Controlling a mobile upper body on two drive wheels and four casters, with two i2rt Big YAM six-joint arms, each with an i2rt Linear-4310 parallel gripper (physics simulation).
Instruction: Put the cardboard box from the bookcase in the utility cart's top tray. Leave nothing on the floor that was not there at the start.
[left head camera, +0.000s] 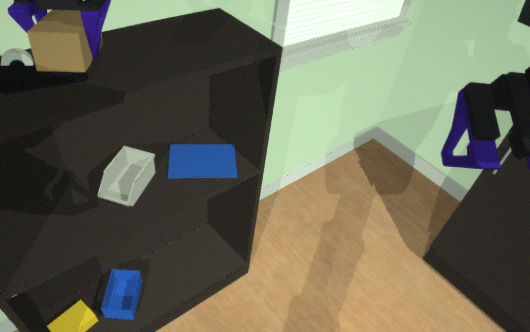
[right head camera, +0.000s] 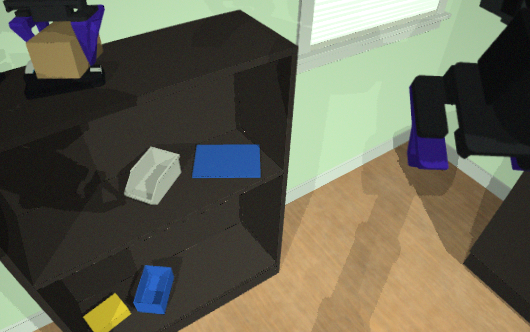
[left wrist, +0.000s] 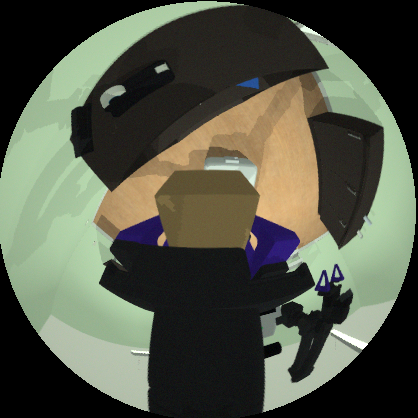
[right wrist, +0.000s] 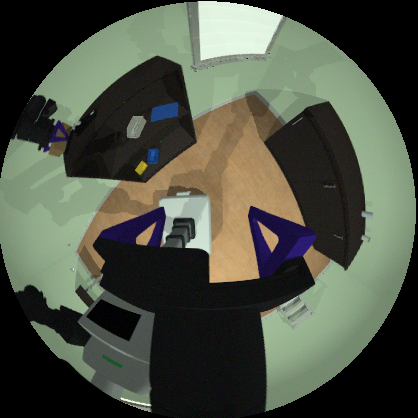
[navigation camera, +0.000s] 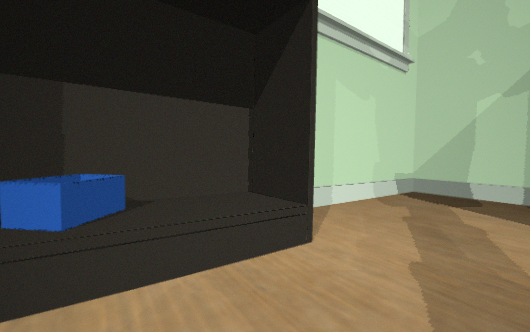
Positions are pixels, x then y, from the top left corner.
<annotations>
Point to my left gripper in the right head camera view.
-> At 72, 63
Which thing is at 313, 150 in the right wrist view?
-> A dark cabinet.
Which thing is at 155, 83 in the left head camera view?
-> A dark bookcase.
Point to a dark bookcase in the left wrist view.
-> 207, 54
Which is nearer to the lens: the brown cardboard box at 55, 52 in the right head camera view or the flat blue pad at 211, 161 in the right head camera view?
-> The brown cardboard box.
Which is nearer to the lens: the brown cardboard box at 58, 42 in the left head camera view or the flat blue pad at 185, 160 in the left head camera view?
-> The brown cardboard box.
</annotations>
